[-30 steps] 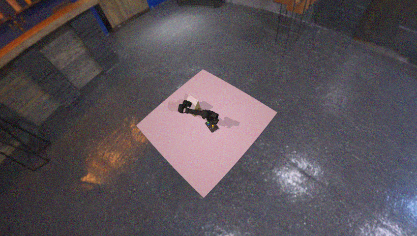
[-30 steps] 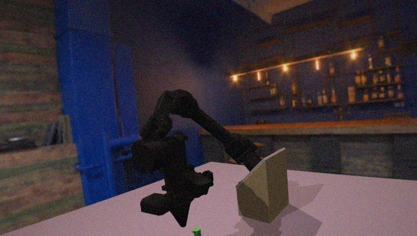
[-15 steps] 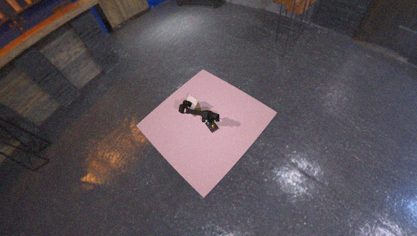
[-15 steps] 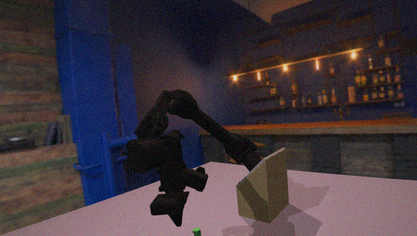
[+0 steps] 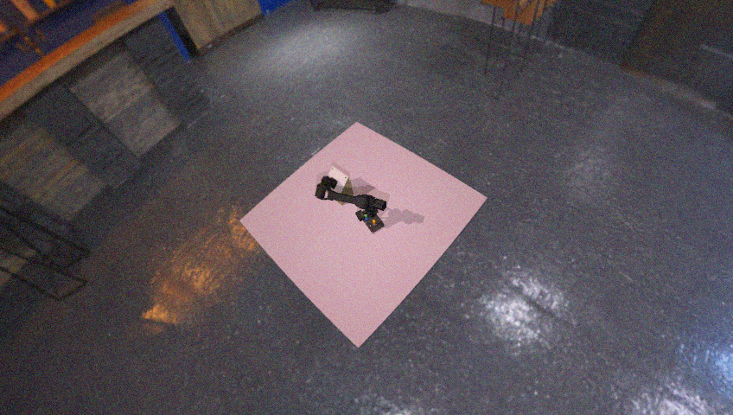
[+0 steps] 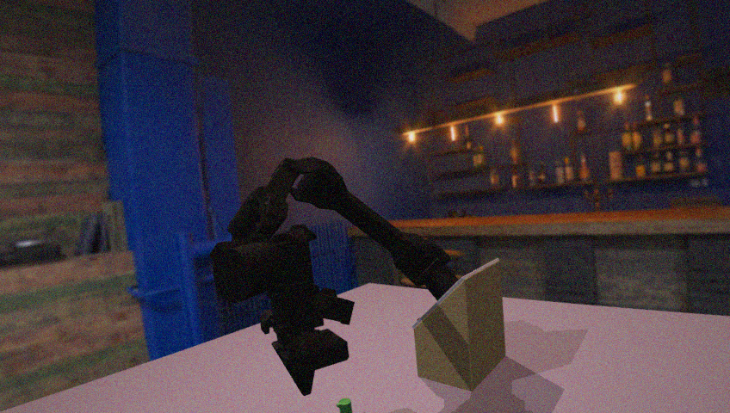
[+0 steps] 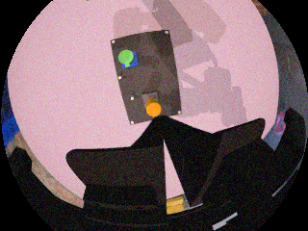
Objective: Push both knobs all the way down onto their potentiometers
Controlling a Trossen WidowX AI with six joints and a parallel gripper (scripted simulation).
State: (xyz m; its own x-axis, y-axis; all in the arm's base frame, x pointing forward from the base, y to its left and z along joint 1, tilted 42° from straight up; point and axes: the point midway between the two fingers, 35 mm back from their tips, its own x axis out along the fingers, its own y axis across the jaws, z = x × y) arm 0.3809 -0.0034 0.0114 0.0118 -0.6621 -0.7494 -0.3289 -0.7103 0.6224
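Now: gripper tip 60 mm above the orange knob and 10 mm short of it.
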